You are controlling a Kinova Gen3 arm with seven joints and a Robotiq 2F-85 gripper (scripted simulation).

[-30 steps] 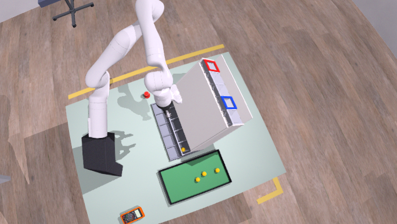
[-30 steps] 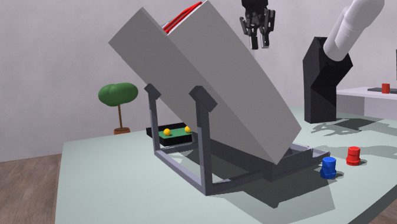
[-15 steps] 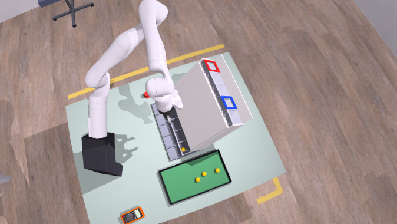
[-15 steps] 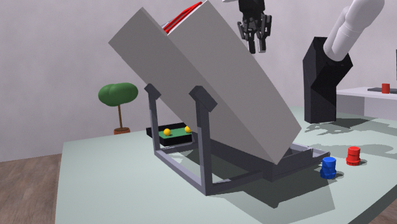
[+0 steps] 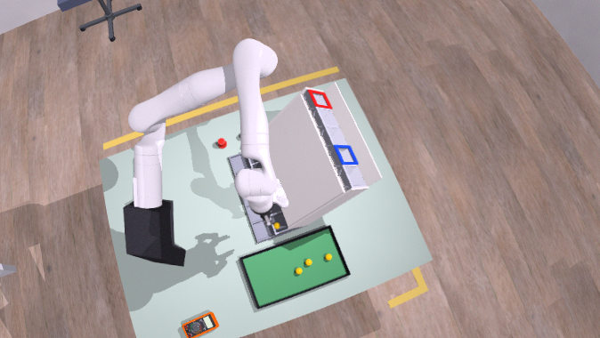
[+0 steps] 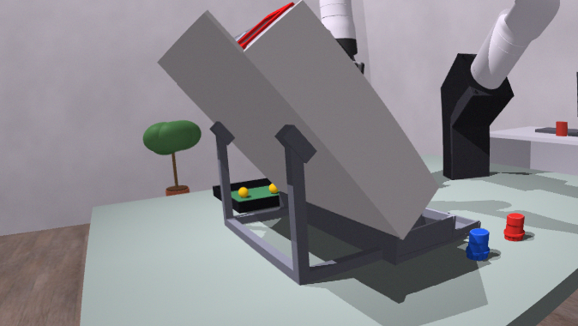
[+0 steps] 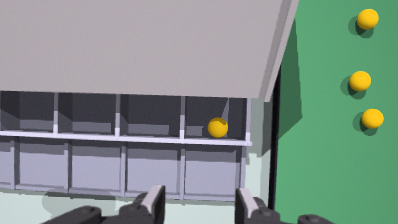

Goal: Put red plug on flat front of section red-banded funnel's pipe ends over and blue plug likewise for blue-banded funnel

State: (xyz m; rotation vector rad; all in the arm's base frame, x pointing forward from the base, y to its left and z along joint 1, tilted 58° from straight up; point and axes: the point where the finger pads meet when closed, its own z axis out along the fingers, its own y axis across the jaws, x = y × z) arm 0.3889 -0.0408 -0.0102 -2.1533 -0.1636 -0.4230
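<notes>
Now: hand 210 mm above the green tray, 170 mm to the left of it and 90 mm short of it. From my hand the other things lie so: slanted grey cover (180 mm to the left, 120 mm ahead, 10 mm below); then orange multimeter (380 mm to the right, 280 mm behind, 200 mm below).
</notes>
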